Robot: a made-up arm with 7 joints.
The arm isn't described. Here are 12 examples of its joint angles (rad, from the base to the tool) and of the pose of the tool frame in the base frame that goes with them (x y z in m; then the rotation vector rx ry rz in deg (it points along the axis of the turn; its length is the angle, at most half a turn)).
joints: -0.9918 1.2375 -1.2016 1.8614 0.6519 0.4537 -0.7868
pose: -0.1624 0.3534 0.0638 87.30 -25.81 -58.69
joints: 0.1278 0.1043 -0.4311 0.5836 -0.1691 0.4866 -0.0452
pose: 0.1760 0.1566 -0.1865 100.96 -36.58 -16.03
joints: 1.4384 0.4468 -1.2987 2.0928 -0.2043 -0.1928 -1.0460
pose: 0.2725 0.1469 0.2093 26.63 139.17 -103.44
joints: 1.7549 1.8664 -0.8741 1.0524 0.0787 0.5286 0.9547
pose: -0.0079 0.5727 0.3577 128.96 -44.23 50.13
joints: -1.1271 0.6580 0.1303 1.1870 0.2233 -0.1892 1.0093
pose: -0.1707 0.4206 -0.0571 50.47 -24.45 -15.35
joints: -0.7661 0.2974 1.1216 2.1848 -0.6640 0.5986 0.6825
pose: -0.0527 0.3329 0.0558 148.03 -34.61 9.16
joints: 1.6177 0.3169 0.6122 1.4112 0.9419 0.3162 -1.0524
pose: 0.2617 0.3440 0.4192 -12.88 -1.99 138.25
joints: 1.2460 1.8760 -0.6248 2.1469 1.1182 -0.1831 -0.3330
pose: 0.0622 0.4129 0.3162 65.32 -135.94 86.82
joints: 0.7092 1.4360 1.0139 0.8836 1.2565 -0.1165 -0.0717
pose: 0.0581 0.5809 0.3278 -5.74 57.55 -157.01
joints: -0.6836 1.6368 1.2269 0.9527 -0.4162 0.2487 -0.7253
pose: 0.1703 0.5547 0.2699 -106.28 36.35 -25.31
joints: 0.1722 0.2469 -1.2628 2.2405 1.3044 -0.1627 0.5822
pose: 0.0876 0.1093 -0.0149 -58.17 -38.20 16.94
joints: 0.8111 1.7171 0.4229 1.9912 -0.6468 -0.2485 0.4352
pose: 0.0485 0.3975 0.3844 -78.66 69.29 14.32
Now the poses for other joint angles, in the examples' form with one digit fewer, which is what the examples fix.
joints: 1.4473 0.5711 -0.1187 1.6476 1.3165 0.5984 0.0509
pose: 0.284 0.312 0.373 -0.5 -101.1 67.3
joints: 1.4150 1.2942 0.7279 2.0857 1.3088 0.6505 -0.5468
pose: 0.012 0.403 0.353 -8.3 98.3 -136.0
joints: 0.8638 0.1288 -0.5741 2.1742 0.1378 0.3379 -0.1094
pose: 0.242 0.129 0.165 13.2 -127.2 76.1
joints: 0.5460 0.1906 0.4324 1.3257 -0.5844 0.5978 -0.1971
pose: 0.320 0.282 0.053 133.1 -38.3 74.3
